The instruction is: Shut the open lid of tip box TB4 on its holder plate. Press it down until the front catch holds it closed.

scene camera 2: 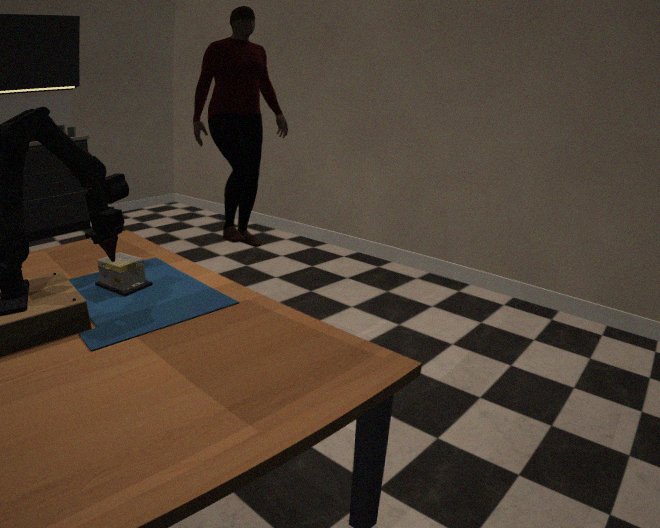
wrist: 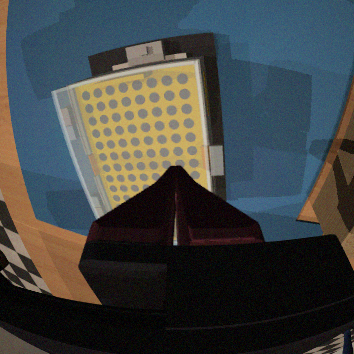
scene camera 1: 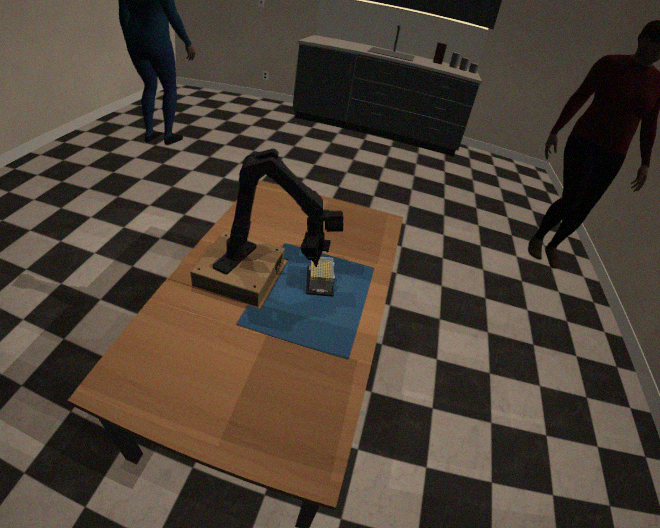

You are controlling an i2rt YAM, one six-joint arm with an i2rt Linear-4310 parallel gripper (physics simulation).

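Pixels of known places: gripper, fingertip midpoint: (scene camera 2: 113,261) (wrist: 175,174) (scene camera 1: 316,266); arm's base, link origin: (scene camera 2: 14,298) (scene camera 1: 235,256).
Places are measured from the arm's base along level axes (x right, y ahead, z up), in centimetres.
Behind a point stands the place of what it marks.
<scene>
Tip box TB4 (scene camera 1: 322,269) @(x -12.2, y 31.5, z 0.7 cm) (scene camera 2: 131,276) @(x -8.0, y 32.8, z -3.0 cm) (wrist: 137,112) @(x -9.9, y 31.6, z 0.7 cm) shows a yellow rack of grey tips under a clear lid. The lid lies over the box, flat or nearly so; a small remaining gap cannot be ruled out. The box sits on its dark holder plate (scene camera 1: 320,292) @(x -6.9, y 34.2, z -5.7 cm) (scene camera 2: 125,292) @(x -5.3, y 30.0, z -6.2 cm) (wrist: 102,62) @(x -9.3, y 37.3, z -6.2 cm). A grey catch piece (wrist: 145,51) @(x -7.4, y 33.7, z -5.2 cm) shows at the box's far edge in the wrist view; whether it is latched I cannot tell. My gripper (scene camera 1: 315,262) @(x -12.7, y 28.7, z 0.7 cm) (scene camera 2: 113,259) @(x -12.7, y 28.7, z 0.7 cm) (wrist: 175,174) @(x -12.7, y 28.7, z 0.7 cm) is shut and empty, fingertips pointing down at the lid's top near one edge. Contact is unclear.
The box and plate stand on a blue mat (scene camera 1: 308,324) @(x 8.5, y 37.4, z -7.0 cm) (scene camera 2: 176,291) @(x -0.6, y 43.8, z -7.0 cm) (wrist: 270,35) @(x -2.7, y 25.4, z -7.0 cm) on the wooden table (scene camera 1: 297,396) @(x 35.5, y 48.0, z -7.3 cm) (scene camera 2: 231,374) @(x 43.8, y 40.6, z -7.3 cm). The arm's wooden base block (scene camera 1: 236,280) @(x 10.2, y 8.1, z -0.2 cm) (scene camera 2: 49,316) @(x 12.9, y 8.7, z -1.4 cm) stands beside the mat. Two people stand away from the table.
</scene>
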